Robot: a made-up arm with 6 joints. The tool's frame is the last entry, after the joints. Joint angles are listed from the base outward. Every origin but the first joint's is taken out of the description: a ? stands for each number. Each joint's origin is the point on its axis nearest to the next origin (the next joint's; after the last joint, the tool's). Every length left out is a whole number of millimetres.
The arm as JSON. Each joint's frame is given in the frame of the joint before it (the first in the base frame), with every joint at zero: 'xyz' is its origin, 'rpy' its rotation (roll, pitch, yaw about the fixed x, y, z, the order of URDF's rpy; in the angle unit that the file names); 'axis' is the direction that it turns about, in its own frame. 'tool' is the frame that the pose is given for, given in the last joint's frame.
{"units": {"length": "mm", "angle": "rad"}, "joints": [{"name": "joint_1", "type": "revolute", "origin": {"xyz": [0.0, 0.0, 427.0], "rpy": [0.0, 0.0, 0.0]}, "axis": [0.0, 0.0, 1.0]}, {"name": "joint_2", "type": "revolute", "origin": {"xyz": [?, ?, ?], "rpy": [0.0, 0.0, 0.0]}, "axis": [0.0, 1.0, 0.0]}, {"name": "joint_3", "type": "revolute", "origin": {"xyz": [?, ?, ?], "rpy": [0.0, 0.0, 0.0]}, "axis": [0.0, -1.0, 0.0]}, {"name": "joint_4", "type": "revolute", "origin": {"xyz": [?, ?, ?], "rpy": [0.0, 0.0, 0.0]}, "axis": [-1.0, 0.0, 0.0]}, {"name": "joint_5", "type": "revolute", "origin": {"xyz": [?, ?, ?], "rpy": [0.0, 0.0, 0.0]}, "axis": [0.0, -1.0, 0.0]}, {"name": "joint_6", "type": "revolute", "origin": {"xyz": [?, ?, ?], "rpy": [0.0, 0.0, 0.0]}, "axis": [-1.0, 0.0, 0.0]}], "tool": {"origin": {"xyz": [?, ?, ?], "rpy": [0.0, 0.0, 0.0]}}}
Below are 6 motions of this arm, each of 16 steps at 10 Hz.
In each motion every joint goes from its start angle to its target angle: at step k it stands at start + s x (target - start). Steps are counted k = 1, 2, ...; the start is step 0. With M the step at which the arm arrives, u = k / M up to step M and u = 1 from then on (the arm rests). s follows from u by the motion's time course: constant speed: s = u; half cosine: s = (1 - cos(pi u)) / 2; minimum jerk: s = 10 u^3 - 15 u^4 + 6 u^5.
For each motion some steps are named. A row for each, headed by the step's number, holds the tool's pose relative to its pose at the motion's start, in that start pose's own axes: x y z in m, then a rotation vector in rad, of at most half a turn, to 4 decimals.
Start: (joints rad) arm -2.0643 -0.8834 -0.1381 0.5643 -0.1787 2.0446
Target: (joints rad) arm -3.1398 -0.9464 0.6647 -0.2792 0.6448 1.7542
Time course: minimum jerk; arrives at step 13
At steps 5, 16:
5: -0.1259 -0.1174 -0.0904 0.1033 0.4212 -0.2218
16: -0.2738 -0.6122 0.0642 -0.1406 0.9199 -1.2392

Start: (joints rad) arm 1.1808 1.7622 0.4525 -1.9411 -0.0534 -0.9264
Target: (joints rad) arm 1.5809 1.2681 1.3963 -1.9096 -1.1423 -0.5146
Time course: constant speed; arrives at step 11
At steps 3, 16:
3: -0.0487 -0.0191 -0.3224 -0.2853 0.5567 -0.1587
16: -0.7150 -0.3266 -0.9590 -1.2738 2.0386 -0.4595

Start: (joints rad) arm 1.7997 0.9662 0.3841 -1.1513 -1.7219 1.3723
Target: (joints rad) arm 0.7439 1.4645 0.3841 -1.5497 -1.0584 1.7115
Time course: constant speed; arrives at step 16
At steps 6, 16:
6: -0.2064 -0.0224 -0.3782 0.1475 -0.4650 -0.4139
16: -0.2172 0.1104 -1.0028 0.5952 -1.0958 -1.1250

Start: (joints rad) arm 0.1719 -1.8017 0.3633 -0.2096 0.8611 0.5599
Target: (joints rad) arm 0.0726 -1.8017 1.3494 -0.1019 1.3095 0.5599
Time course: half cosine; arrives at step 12
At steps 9, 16:
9: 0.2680 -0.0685 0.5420 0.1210 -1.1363 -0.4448
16: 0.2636 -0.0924 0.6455 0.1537 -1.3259 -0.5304

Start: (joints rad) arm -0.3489 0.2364 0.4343 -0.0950 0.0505 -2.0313
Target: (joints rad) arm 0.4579 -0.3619 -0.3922 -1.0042 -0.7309 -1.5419
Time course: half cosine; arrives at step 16
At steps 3, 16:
3: -0.0217 -0.0474 -0.0400 0.0492 0.0163 -0.1112
16: -0.5426 -0.4500 -0.2629 0.3356 0.6109 -1.4582

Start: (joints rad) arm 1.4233 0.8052 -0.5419 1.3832 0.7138 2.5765
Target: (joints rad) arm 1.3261 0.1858 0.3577 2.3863 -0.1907 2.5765
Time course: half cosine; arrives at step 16
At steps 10, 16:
10: -0.4796 -0.1246 -0.6397 -0.9635 -0.2402 1.0483
16: -0.7322 -0.3688 -0.7846 -1.1733 -0.3493 1.7742

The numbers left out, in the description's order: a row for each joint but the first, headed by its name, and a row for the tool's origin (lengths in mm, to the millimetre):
joint_2: 0.0 0.0 0.0
joint_3: 0.0 0.0 730.0
joint_4: 694.0 0.0 0.0
joint_5: 0.0 -246.0 0.0
joint_6: 0.0 0.0 0.0
tool: 0.0 0.0 0.0

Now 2 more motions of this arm.
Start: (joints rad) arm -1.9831 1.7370 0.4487 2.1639 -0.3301 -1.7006
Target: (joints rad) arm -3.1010 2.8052 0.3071 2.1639 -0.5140 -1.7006
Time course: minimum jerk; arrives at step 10
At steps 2, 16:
2: 0.0585 -0.0144 -0.0899 0.0373 0.0852 0.0044
16: -0.0319 0.6421 -1.0146 0.7339 1.1560 0.6103

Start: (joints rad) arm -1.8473 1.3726 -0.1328 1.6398 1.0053 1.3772
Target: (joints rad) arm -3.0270 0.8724 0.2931 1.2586 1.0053 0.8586
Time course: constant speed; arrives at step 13
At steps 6, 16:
6: -0.7439 0.0711 -0.0035 0.2432 0.8251 -0.1150
16: -1.4528 0.0303 0.6263 0.3509 1.7495 -0.2548

